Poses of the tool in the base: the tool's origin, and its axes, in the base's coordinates. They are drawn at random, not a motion.
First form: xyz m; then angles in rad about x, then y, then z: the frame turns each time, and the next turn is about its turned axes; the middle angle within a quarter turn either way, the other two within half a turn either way.
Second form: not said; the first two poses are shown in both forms.
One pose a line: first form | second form
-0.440, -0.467, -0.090, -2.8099, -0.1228, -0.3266 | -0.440, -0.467, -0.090, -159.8, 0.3, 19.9
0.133, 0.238, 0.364, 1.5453, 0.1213, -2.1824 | 0.133, 0.238, 0.364, -87.5, 54.8, -171.0
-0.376, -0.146, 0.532, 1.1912, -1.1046, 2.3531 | -0.376, -0.146, 0.532, -79.4, -25.2, 110.5
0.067, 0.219, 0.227, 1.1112, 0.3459, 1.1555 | 0.067, 0.219, 0.227, 50.1, -49.4, 54.3
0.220, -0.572, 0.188, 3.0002, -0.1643, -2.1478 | 0.220, -0.572, 0.188, -167.7, 1.7, 122.6
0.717, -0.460, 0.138, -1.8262, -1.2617, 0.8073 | 0.717, -0.460, 0.138, -98.8, 59.9, 65.2
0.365, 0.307, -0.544, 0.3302, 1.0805, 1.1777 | 0.365, 0.307, -0.544, 63.5, 1.2, 79.6
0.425, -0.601, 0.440, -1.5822, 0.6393, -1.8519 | 0.425, -0.601, 0.440, 91.8, -73.5, 141.6
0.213, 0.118, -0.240, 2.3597, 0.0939, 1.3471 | 0.213, 0.118, -0.240, 172.6, -44.6, -71.9
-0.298, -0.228, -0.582, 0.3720, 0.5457, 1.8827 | -0.298, -0.228, -0.582, 23.6, -29.6, 107.6
